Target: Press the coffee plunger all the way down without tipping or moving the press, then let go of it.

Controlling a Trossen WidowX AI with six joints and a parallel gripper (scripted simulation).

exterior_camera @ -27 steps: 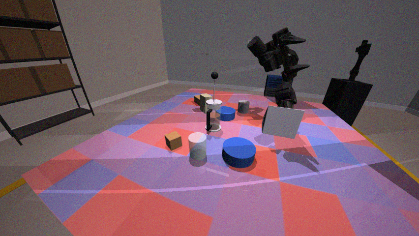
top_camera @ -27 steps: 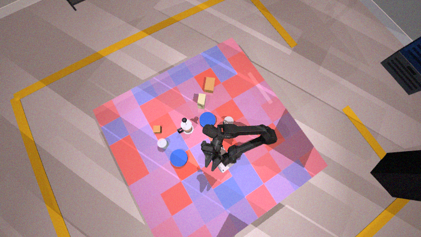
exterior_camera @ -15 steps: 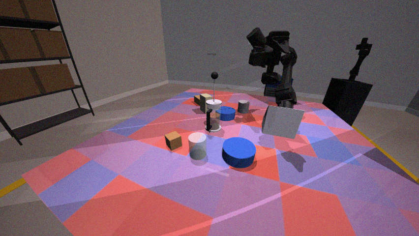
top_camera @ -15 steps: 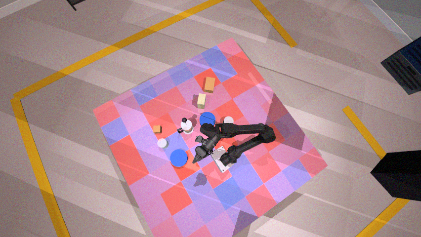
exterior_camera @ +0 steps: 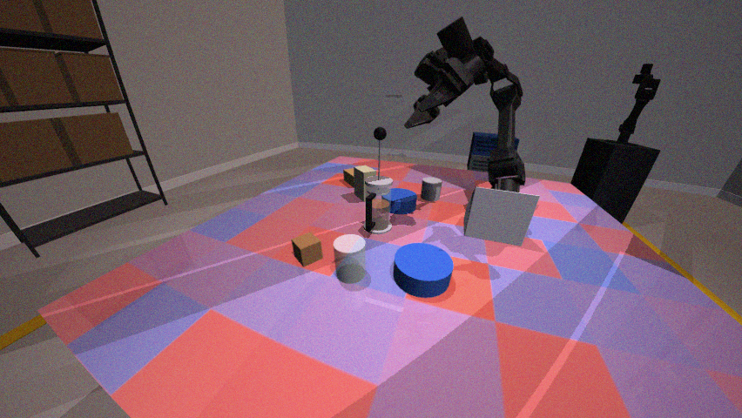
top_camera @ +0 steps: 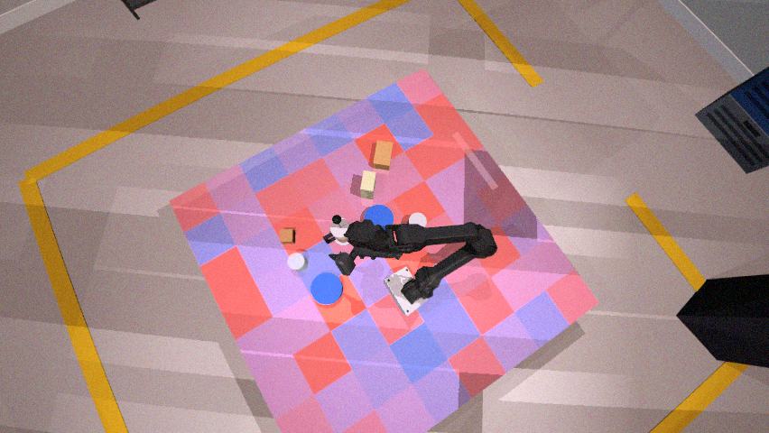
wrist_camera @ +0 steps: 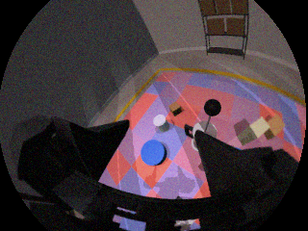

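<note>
Now: the coffee press 80 mm ahead of my gripper tip, 40 mm to the right of it and 170 mm below it. From my gripper tip the other things lie so: brown cube: 210 mm ahead, 130 mm to the left, 280 mm below.
</note>
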